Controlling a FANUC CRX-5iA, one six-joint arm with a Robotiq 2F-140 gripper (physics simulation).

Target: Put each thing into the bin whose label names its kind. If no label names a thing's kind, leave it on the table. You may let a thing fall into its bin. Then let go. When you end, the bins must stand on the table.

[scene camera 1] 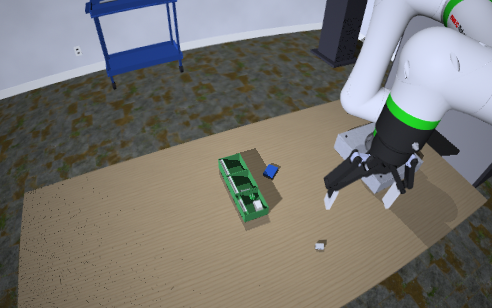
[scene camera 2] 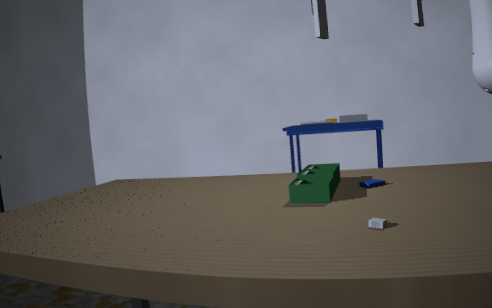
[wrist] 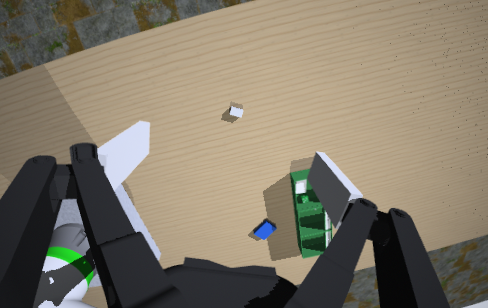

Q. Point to a green three-compartment bin unit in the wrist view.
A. At 314,228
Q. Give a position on a green three-compartment bin unit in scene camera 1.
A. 235,172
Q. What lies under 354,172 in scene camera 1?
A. My gripper.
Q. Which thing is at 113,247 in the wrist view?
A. My gripper.
